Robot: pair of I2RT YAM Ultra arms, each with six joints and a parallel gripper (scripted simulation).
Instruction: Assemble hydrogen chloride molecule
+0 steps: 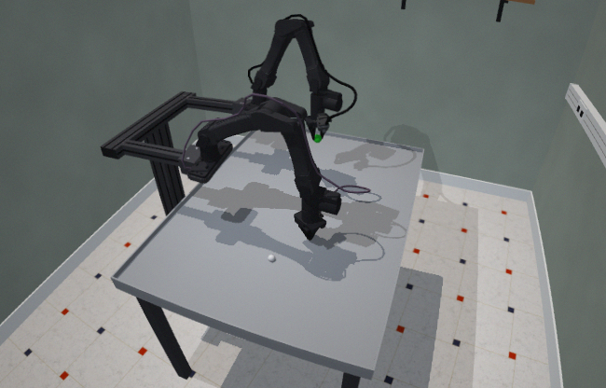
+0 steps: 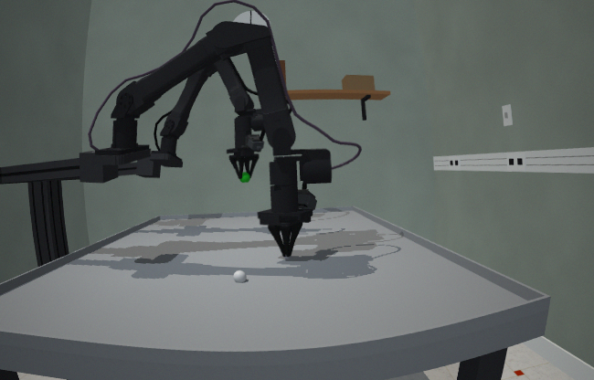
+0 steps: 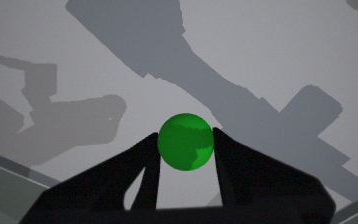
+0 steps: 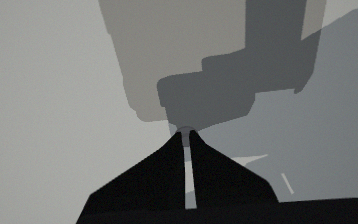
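Note:
My left gripper is now 10 mm above the green ball. The rest, counted from my left hand: white ball: 20 mm behind, 550 mm to the right, 170 mm below; then grey peg: 80 mm ahead, 420 mm to the right, 170 mm below.

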